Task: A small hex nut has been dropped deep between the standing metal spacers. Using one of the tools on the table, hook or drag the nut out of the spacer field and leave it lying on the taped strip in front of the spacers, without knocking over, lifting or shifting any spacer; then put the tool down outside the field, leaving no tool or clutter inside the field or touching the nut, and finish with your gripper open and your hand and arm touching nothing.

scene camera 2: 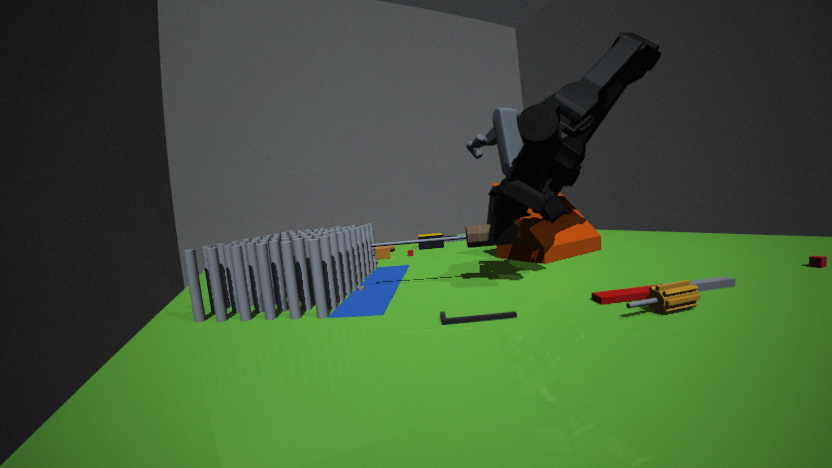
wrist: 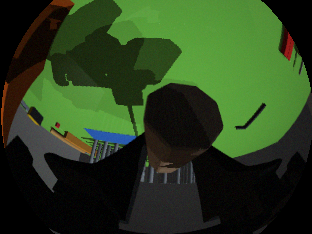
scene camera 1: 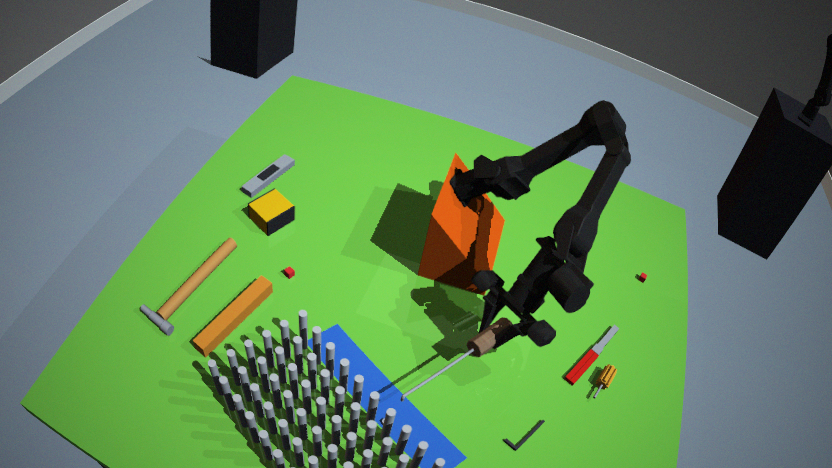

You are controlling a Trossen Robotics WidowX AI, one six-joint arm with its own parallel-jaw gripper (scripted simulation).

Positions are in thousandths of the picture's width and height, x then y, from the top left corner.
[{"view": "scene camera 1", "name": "gripper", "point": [586, 730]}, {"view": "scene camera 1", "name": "brown-handled screwdriver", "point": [580, 734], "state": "held by the gripper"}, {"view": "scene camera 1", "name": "hammer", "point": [193, 678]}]
